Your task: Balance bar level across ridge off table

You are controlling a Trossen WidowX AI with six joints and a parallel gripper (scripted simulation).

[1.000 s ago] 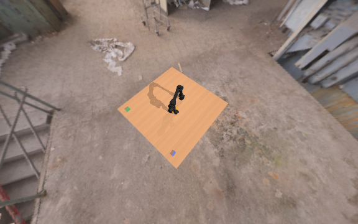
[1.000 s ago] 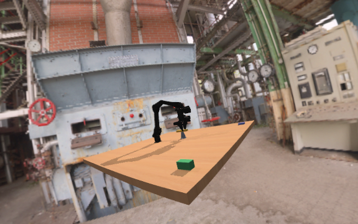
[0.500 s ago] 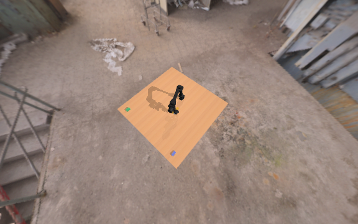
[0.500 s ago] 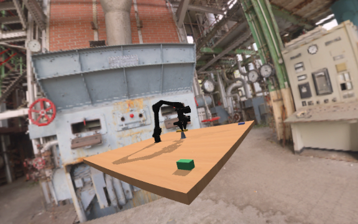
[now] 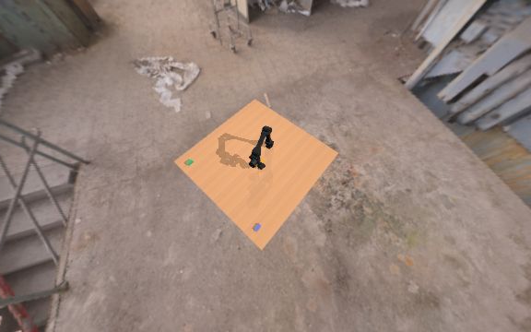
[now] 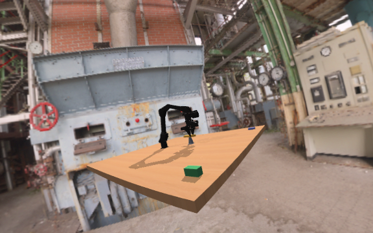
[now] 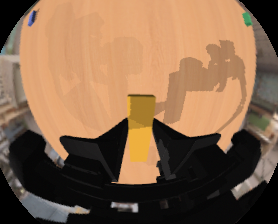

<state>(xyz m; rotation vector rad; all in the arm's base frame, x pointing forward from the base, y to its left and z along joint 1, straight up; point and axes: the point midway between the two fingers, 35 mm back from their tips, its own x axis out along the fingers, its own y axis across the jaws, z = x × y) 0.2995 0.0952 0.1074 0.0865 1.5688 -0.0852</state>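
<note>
The yellow bar lies 3 cm behind my gripper tip. Also, from my gripper tip: small blue block 44 cm ahead, 40 cm to the left, 6 cm below; green block 60 cm to the right, 44 cm ahead, 6 cm below.
</note>
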